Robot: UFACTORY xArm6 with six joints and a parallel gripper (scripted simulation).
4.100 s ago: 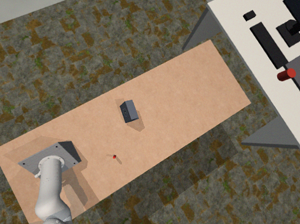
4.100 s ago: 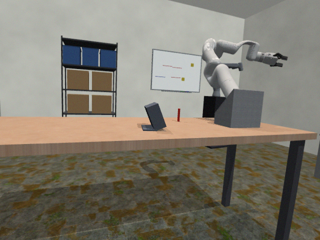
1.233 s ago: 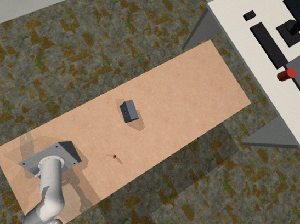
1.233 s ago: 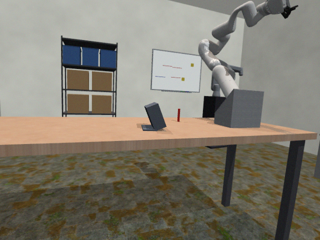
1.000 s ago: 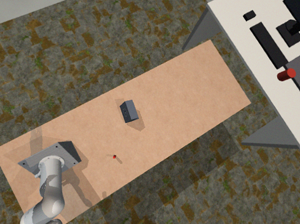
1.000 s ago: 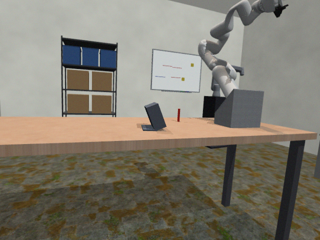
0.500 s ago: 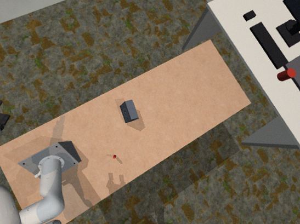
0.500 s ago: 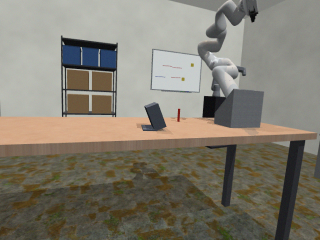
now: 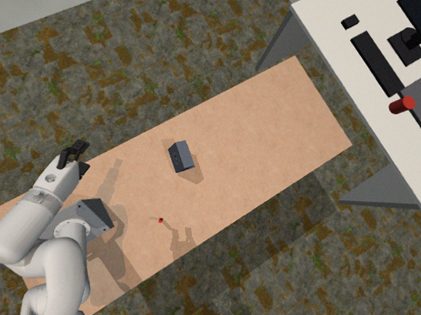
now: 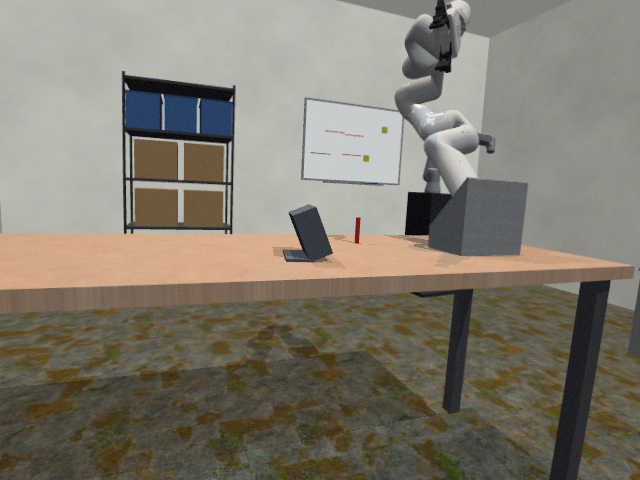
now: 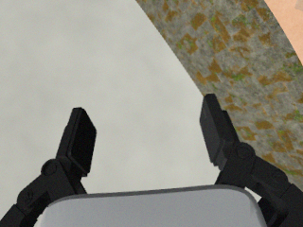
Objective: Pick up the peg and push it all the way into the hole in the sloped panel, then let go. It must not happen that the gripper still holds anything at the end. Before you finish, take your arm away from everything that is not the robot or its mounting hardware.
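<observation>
Now: the red peg 460 mm below my hand and 300 mm to the right of it.
</observation>
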